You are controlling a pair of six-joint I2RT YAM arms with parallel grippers.
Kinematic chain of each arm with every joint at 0, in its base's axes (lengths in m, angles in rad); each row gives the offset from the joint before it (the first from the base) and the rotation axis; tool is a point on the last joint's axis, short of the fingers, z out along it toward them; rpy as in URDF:
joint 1: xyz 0 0 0.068 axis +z
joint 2: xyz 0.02 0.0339 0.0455 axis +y
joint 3: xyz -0.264 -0.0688 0 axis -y
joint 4: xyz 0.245 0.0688 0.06 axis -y
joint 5: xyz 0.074 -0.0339 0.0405 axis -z
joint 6: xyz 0.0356 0 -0.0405 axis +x
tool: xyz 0 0 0 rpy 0 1.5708 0
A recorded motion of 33 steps. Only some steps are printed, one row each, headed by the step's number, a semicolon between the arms.
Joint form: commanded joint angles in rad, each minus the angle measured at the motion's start. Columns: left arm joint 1, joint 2, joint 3, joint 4, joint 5, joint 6; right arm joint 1, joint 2, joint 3, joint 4, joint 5, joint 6.
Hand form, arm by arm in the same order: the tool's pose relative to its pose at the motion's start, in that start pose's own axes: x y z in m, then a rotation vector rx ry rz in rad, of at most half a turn. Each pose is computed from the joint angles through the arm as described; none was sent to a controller.
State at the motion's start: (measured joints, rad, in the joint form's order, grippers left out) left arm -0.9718 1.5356 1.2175 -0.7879 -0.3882 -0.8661; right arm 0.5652 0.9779 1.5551 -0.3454 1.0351 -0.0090
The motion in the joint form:
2: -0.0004 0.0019 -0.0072 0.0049 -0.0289 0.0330; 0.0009 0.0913 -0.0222 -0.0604 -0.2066 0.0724
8: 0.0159 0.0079 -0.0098 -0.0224 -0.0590 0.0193; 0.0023 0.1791 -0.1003 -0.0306 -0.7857 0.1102
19: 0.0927 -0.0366 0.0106 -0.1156 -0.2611 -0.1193; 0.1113 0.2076 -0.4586 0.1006 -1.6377 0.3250
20: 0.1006 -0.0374 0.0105 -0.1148 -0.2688 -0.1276; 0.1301 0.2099 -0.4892 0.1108 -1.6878 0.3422
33: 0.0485 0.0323 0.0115 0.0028 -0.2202 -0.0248; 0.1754 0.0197 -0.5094 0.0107 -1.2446 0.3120
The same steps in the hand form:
2: 0.0007 0.0010 0.0019 -0.0218 -0.0191 0.0350; 0.0339 0.0386 0.0174 -0.2039 0.1095 -0.0677
8: -0.0005 0.0070 0.0059 -0.0752 -0.0219 0.0224; 0.0830 0.0869 0.0251 -0.7680 0.2902 -0.0865
19: -0.0223 0.0358 -0.0057 -0.2615 -0.1785 -0.1577; 0.1992 0.1163 -0.0256 -1.5843 0.8778 0.0867
20: -0.0240 0.0377 -0.0053 -0.2693 -0.1870 -0.1725; 0.2085 0.1166 -0.0328 -1.6336 0.9360 0.0972
33: -0.0157 0.0109 0.0119 -0.1824 -0.1625 -0.0544; 0.1755 0.0789 -0.0435 -1.2981 0.7090 0.0225

